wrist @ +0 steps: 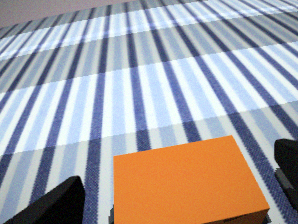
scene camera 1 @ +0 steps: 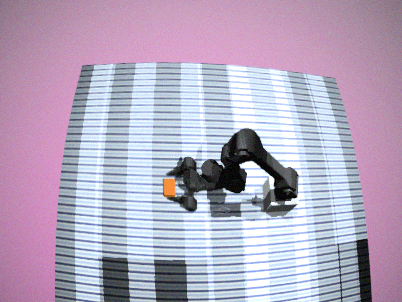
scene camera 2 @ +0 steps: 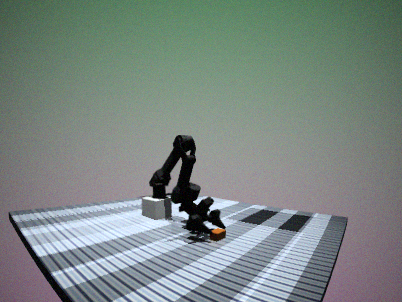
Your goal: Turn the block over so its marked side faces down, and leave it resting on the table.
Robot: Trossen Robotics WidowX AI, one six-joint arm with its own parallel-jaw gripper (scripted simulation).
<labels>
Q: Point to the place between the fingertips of the gripper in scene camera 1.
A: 168,186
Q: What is the gripper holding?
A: Nothing.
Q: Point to an orange block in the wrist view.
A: At 210,174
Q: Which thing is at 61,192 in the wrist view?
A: The gripper.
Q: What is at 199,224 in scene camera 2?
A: The gripper.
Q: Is the gripper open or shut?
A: Open.
</labels>
